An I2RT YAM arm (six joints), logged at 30 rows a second.
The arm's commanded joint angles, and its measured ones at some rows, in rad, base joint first. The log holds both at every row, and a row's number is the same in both.
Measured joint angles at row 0:
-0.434, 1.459, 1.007, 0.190, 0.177, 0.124
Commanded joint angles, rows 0 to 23:
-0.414, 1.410, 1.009, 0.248, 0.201, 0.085
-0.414, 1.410, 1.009, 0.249, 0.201, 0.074
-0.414, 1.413, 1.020, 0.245, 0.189, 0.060
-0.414, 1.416, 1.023, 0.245, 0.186, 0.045
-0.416, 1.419, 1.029, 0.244, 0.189, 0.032
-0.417, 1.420, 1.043, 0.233, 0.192, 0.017
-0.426, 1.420, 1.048, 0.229, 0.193, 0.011
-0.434, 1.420, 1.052, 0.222, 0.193, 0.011
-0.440, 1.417, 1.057, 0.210, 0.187, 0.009
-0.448, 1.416, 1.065, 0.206, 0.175, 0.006
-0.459, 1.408, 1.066, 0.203, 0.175, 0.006
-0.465, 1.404, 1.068, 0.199, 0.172, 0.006
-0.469, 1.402, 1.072, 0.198, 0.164, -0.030
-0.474, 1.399, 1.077, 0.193, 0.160, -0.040
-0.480, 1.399, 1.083, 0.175, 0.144, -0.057
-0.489, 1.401, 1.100, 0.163, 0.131, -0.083
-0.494, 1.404, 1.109, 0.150, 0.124, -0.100
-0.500, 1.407, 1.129, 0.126, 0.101, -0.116
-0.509, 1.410, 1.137, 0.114, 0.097, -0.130
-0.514, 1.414, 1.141, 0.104, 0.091, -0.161
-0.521, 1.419, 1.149, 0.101, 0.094, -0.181
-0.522, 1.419, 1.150, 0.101, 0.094, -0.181
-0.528, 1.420, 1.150, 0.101, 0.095, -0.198
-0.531, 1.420, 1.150, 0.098, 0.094, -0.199
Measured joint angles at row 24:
-0.516, 1.456, 1.101, 0.097, 0.115, -0.135
